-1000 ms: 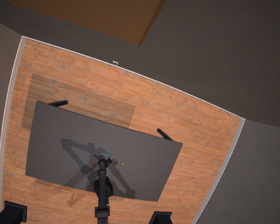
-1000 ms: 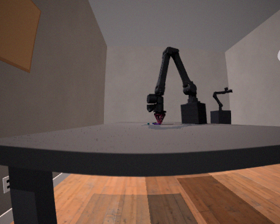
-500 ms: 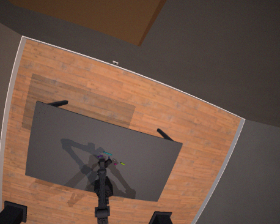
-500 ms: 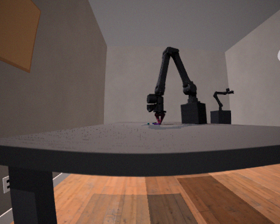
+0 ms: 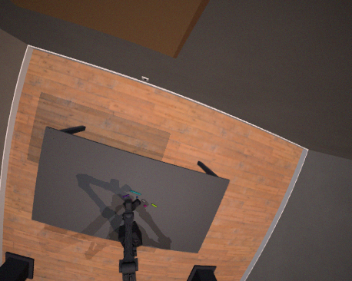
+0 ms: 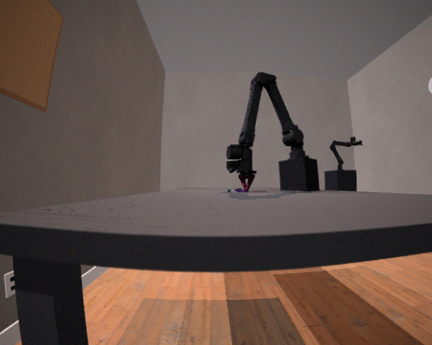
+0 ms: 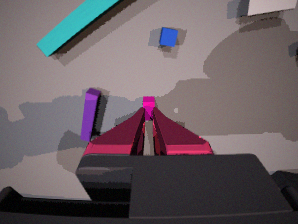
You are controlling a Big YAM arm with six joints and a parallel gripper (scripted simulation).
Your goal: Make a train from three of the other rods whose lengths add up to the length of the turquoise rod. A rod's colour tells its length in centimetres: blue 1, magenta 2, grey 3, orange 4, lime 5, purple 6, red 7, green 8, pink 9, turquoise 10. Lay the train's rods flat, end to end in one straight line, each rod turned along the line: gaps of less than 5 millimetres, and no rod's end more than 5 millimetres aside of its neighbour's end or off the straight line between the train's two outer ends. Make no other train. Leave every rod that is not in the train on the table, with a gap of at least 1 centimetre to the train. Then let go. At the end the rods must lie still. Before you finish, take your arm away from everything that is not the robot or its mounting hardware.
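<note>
Right now the purple rod is 50 mm to the left of my hand, 30 mm ahead of it and 10 mm below it. Also, from my hand: turquoise rod (90 mm ahead, 20 mm to the right, 10 mm below); then blue rod (50 mm to the right, 40 mm ahead, 10 mm below); then grey rod (110 mm to the right, 20 mm ahead, 10 mm below).
</note>
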